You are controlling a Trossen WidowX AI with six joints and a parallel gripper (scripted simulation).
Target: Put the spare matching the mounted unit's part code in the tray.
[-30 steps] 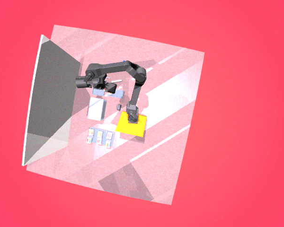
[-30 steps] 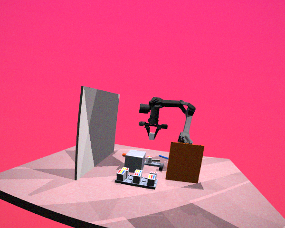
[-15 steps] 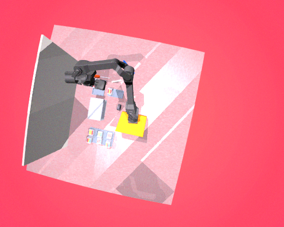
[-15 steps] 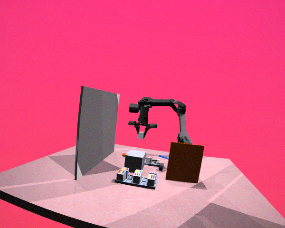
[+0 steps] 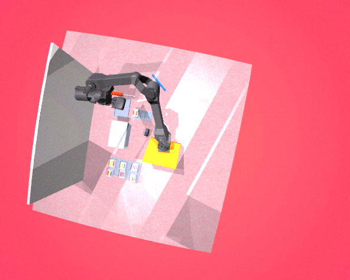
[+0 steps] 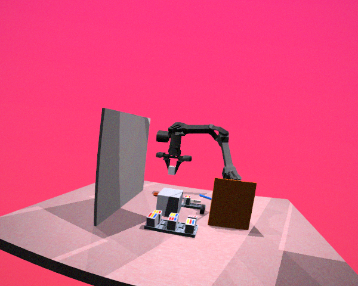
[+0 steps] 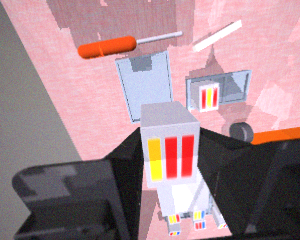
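The pale blue tray is 16 cm below my gripper tip. From my gripper tip the other things lie so: grey-white box: 2 cm behind, 18 cm to the left, 12 cm below; then grey holder: 14 cm behind, 3 cm to the left, 16 cm below; then grey spare block: 2 cm above.
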